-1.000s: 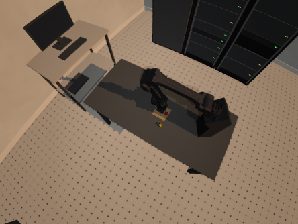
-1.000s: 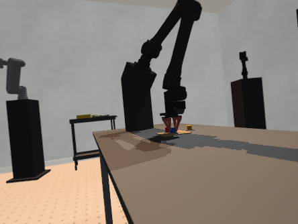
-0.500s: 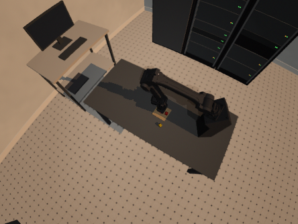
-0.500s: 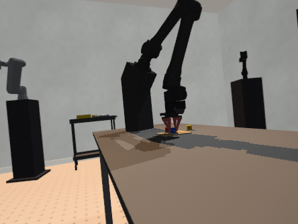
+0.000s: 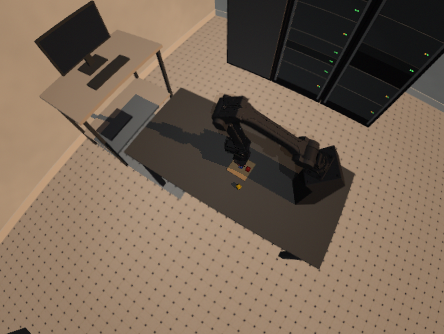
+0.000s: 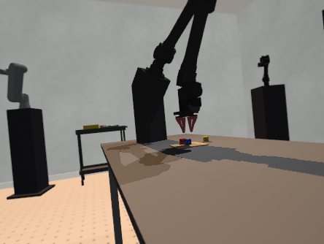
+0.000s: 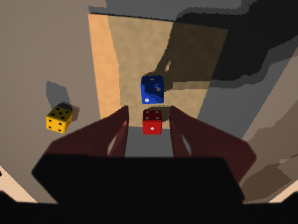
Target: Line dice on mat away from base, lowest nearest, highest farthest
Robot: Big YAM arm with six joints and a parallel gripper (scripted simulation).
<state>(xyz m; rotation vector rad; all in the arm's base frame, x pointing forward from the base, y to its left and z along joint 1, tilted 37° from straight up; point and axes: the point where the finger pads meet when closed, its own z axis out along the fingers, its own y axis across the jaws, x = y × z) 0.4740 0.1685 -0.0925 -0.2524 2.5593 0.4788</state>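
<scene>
The blue die lies 50 mm below my hand. Round my hand: tan mat (70 mm below); then yellow die (90 mm behind, 110 mm to the left, 60 mm below); then red die (50 mm behind, 20 mm to the right, 50 mm below).
</scene>
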